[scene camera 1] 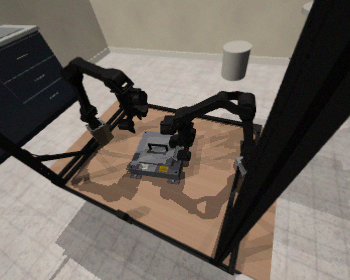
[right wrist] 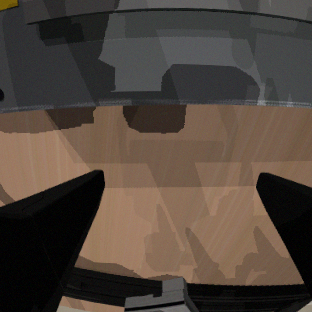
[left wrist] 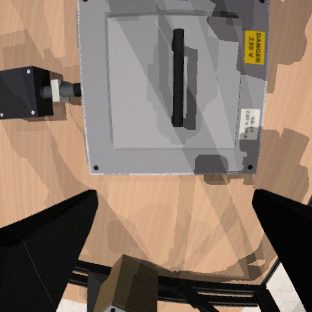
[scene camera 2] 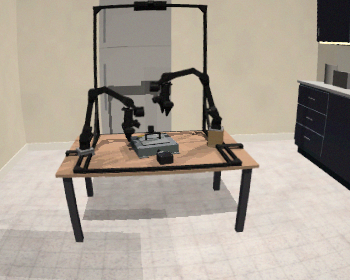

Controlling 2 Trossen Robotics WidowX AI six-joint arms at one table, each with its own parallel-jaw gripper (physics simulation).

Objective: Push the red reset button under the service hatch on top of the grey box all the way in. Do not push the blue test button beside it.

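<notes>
The grey box (scene camera 1: 150, 174) (scene camera 2: 147, 151) (left wrist: 97, 145) (right wrist: 200, 52) stands on the table. Its flat hatch (scene camera 1: 149, 156) (left wrist: 135, 75) lies closed on top, with a black bar handle (scene camera 1: 158, 145) (scene camera 2: 153, 133) (left wrist: 178, 75) upright on it. The red and blue buttons do not show. My left gripper (scene camera 1: 136, 121) (scene camera 2: 167, 111) (left wrist: 175, 197) is open and empty, above and to the side of the box, apart from the handle. My right gripper (scene camera 1: 180, 149) (scene camera 2: 129, 134) (right wrist: 181, 179) is open and empty, low at the box's opposite side; whether it touches the box cannot be told.
A black block (scene camera 2: 165, 157) (left wrist: 22, 92) with a plug joins one side of the box. A yellow danger label (scene camera 1: 163, 169) (left wrist: 254, 47) is on the lid's rim. A tan block (scene camera 1: 103, 135) (scene camera 2: 215, 137) stands at the left arm's base. Black frame rails edge the table.
</notes>
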